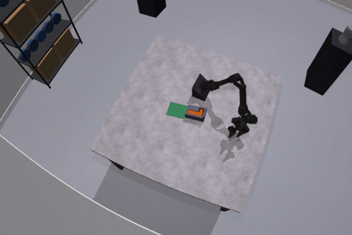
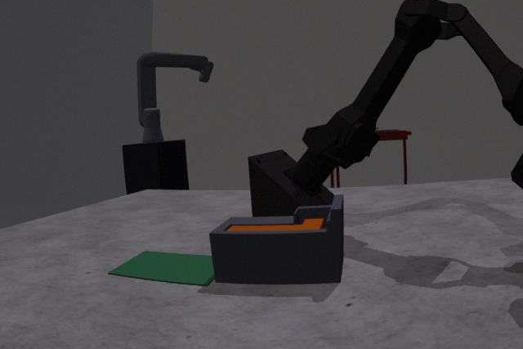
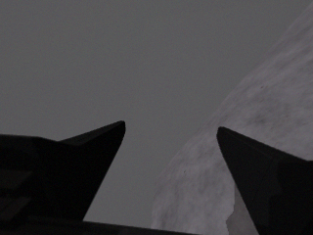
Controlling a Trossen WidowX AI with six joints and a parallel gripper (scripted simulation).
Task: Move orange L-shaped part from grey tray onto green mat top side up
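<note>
The orange L-shaped part lies 340 mm to the right of my gripper tip, 140 mm below it and 120 mm behind it. The rest, counted from my gripper tip: green mat (500 mm to the right, 200 mm below, 90 mm behind).
</note>
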